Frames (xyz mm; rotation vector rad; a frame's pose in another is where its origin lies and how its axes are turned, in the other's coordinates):
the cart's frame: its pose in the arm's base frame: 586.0 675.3 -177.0 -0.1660 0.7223 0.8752
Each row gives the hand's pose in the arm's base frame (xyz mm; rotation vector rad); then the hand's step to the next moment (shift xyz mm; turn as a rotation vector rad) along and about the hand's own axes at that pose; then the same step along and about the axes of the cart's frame.
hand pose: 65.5 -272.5 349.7 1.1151 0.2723 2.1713
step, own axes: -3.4 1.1 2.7 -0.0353 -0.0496 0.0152
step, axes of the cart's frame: -0.9 -4.4 0.1 0.0523 -0.0345 0.0032
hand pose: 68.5 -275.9 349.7 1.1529 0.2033 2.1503
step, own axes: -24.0 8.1 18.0 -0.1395 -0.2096 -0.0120
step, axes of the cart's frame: -6.2 -30.4 -1.9 0.2314 -0.0917 -0.0401
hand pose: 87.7 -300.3 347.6 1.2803 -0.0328 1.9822
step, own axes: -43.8 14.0 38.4 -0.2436 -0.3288 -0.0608
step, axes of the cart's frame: -13.1 -56.9 -13.6 0.3789 -0.1279 -0.1061
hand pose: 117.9 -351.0 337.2 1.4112 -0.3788 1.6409
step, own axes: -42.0 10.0 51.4 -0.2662 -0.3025 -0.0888
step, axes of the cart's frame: -17.6 -58.0 -28.9 0.3729 -0.1037 -0.1431
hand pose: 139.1 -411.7 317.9 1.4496 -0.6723 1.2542
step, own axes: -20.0 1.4 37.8 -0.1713 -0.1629 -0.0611
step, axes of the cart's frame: -14.2 -32.2 -24.3 0.2172 -0.0463 -0.1015
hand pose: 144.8 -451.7 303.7 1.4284 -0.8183 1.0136
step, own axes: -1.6 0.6 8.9 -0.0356 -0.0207 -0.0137
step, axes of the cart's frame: -5.1 -6.0 -4.6 0.0364 -0.0001 -0.0236
